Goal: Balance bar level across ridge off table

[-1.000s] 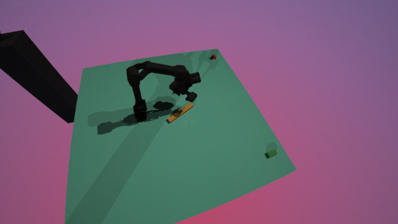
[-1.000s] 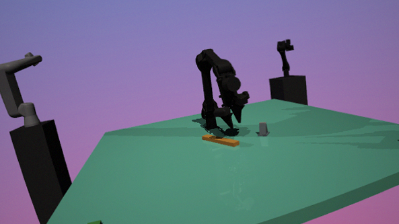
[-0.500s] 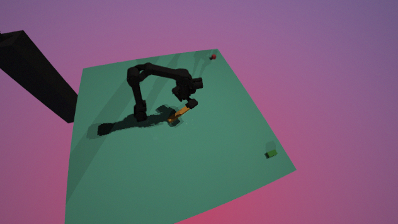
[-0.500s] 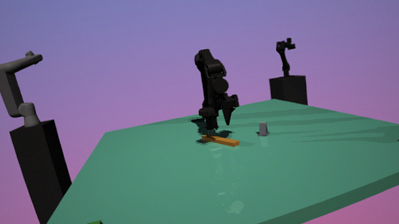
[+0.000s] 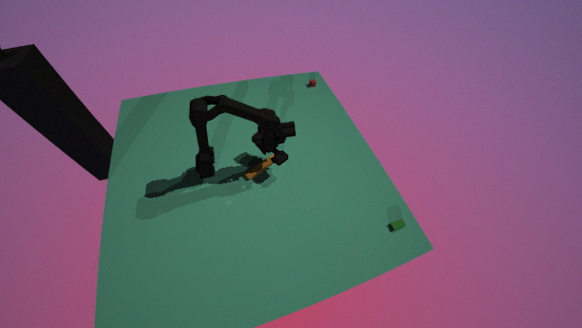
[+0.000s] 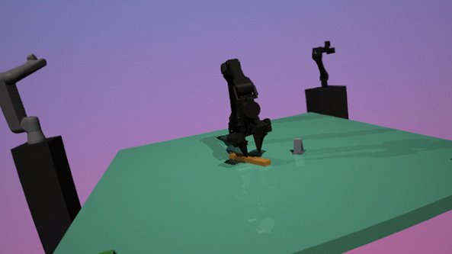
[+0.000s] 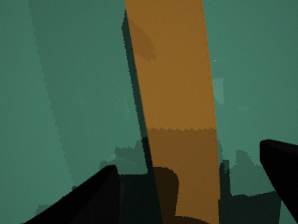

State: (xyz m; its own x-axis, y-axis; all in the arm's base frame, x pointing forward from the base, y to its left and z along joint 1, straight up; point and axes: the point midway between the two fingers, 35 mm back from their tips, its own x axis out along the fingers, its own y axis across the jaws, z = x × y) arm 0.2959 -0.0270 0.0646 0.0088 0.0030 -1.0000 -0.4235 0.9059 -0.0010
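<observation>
The bar lies 30 mm behind my gripper tip, 20 mm below it and 10 mm to the right of it. The rest, counted from my gripper tip: red block: 530 mm to the left, 440 mm ahead, 10 mm below; then green block: 470 mm to the right, 440 mm ahead, 20 mm below.
</observation>
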